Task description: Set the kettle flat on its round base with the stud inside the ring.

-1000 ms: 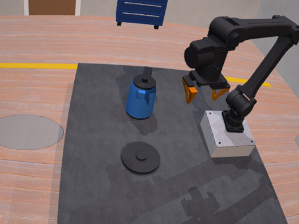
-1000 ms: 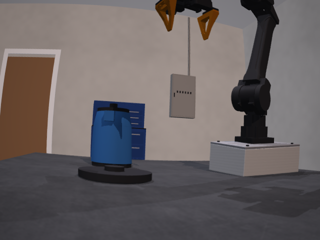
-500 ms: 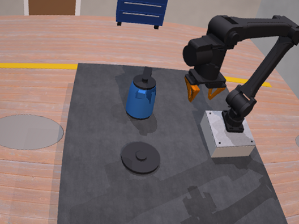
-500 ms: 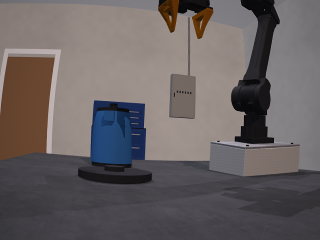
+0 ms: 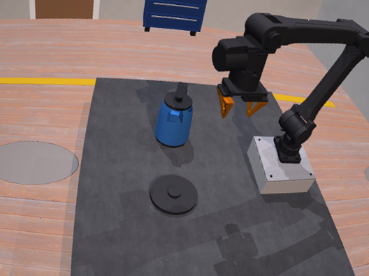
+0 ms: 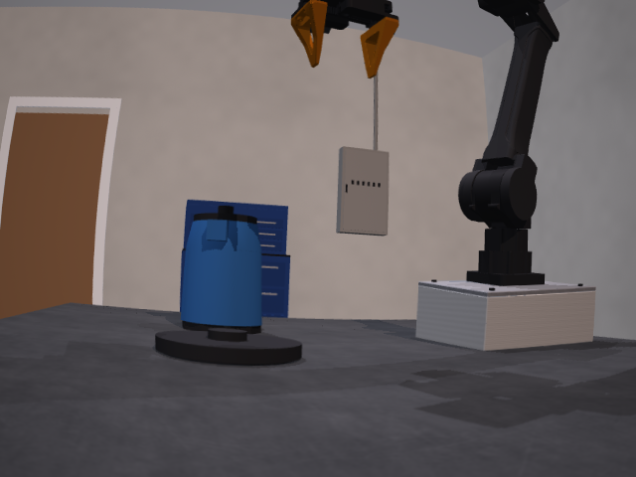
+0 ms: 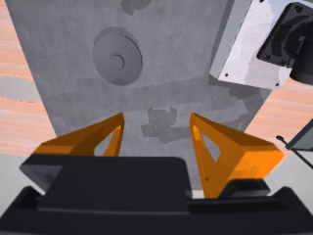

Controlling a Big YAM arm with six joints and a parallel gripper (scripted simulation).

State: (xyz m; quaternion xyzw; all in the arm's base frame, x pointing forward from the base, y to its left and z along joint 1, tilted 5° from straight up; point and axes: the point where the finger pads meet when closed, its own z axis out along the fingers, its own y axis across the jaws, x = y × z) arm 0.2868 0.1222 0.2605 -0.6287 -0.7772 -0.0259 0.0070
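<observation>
Now: the blue kettle 290 mm to the right of my hand, 230 mm below it and 110 mm ahead of it. The rest, counted from my hand: black round base: 320 mm below, 110 mm ahead, 20 mm to the left.
</observation>
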